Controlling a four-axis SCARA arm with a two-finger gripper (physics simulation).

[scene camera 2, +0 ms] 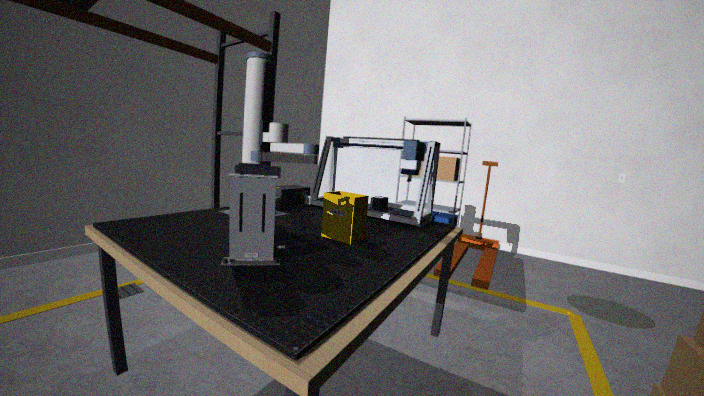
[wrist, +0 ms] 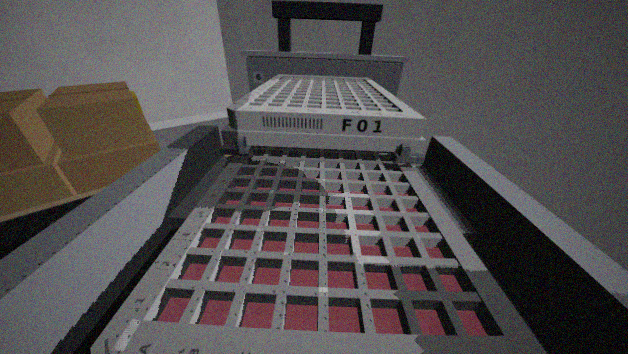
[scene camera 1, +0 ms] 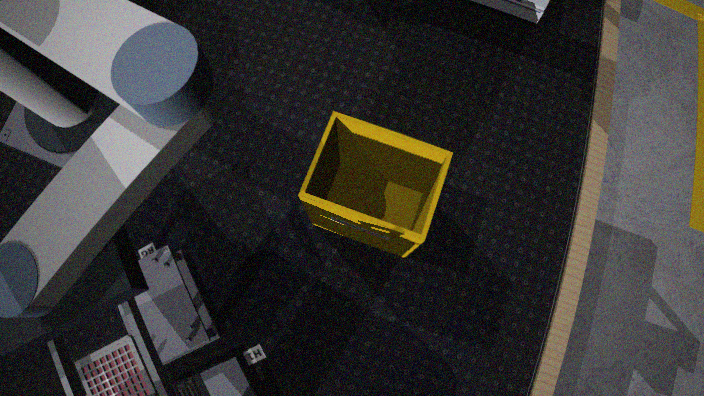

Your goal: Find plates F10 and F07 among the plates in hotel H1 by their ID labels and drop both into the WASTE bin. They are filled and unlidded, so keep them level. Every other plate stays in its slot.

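Places are measured from the arm's base along level axes (x down, y left, z ahead), in centimetres.
Where they show: gripper, fingertip midpoint: (wrist: 322, 150); arm's base, origin of the base link: (scene camera 1: 78, 98).
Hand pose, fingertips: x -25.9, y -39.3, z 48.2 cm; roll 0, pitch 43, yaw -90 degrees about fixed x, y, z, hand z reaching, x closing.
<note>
Each offset is from my fingertips to the centre of the thing. "spot": to the spot under its first point.
My gripper (wrist: 322, 150) has a long finger along each side of a filled, unlidded plate @[dx +0.9, dy +1.6, dz -1.7 cm] (wrist: 280, 342) (scene camera 1: 117, 372) with red wells, and is shut on it. The plate looks level; its ID label is out of view. In the wrist view, a white plate labelled F01 @[dx -1.3, dy -3.5, dz +3.9 cm] (wrist: 362, 125) lies straight ahead beyond the held plate, with another white layer directly beneath it. The small H1 label @[spot: dx +24.6, dy +7.6, dz +6.6 cm] (scene camera 1: 255, 354) shows near the bottom of scene camera 1. The yellow WASTE bin @[dx +14.6, dy +36.7, dz +16.4 cm] (scene camera 1: 400, 142) (scene camera 2: 337, 220) stands upright on the table; I see no plate in it. F10 and F07 labels are not readable.
A grey nest @[dx +21.1, dy +9.3, dz -9.9 cm] (scene camera 1: 172, 300) marked RG stands between the held plate and the bin. The arm's link (scene camera 1: 70, 220) (scene camera 2: 290, 148) hangs at the left of scene camera 1. A gantry machine (scene camera 2: 432, 190) stands behind the bin. The table's wooden edge (scene camera 1: 570, 290) runs along the right.
</note>
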